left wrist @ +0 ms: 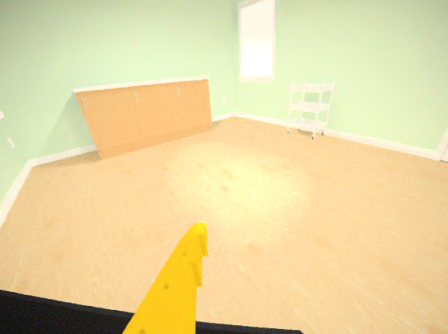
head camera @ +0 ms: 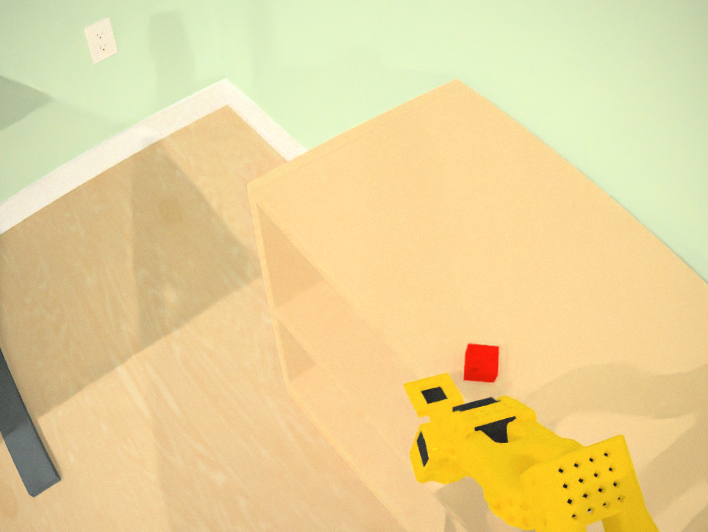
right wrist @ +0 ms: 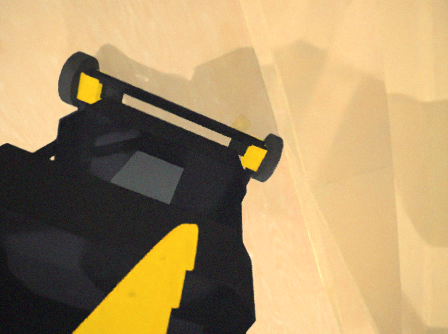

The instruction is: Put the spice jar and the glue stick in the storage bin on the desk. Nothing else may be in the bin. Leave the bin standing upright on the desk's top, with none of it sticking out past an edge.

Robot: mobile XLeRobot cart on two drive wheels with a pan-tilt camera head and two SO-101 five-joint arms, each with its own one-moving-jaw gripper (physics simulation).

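Places are measured from the left arm's base along level axes (x back, y right, z up), in millimetres.
Pixels of known places: left hand, tool point: (left wrist: 206, 234); right hand, tool point: (head camera: 434, 475) (right wrist: 196, 241).
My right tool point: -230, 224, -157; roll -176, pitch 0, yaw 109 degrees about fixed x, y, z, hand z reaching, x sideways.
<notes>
Behind a point stands the place of what it marks, as x, y, z.
A light wooden furniture piece (head camera: 457, 228) {-531, 239, -164} with a flat top and open shelf compartments stands against the wall in the head view; part of it shows at the right of the right wrist view (right wrist: 415, 150) {-275, 269, -169}. My right arm (head camera: 497, 446) {-181, 236, 63} reaches over its near part. The right gripper (right wrist: 194, 231) shows one notched jaw in its wrist view, over the dark robot base, so it is open and empty. The left gripper (left wrist: 201, 231) also shows one notched jaw, open and empty, facing the room. The spice jar, glue stick and storage bin do not show in these views.
A red cube (head camera: 481, 362) {-348, 263, -145} lies on the wooden top, just beyond the right arm's end. A dark grey bar (head camera: 34, 451) is at the left of the head view. An orange cabinet (left wrist: 160, 117) {2708, 1274, -362} and a white trolley (left wrist: 312, 88) {2853, -868, -73} stand far off by the walls.
</notes>
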